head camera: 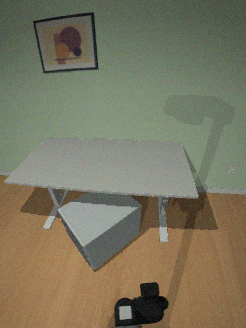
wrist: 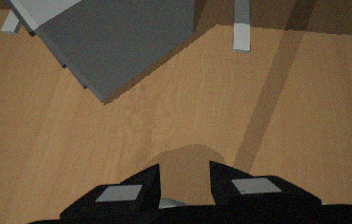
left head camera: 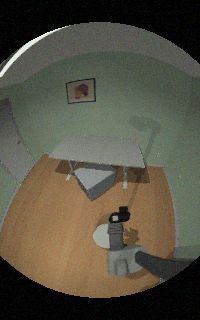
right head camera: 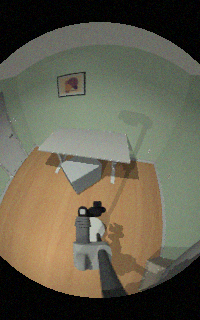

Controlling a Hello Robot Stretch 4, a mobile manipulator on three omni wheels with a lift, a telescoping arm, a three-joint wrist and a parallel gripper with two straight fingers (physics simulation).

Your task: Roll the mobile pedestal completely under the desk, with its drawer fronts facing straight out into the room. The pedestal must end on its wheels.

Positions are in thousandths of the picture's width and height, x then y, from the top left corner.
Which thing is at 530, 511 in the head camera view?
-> A desk.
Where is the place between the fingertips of my gripper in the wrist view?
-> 527, 792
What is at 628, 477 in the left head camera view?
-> A desk.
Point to a framed picture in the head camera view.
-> At 274, 133
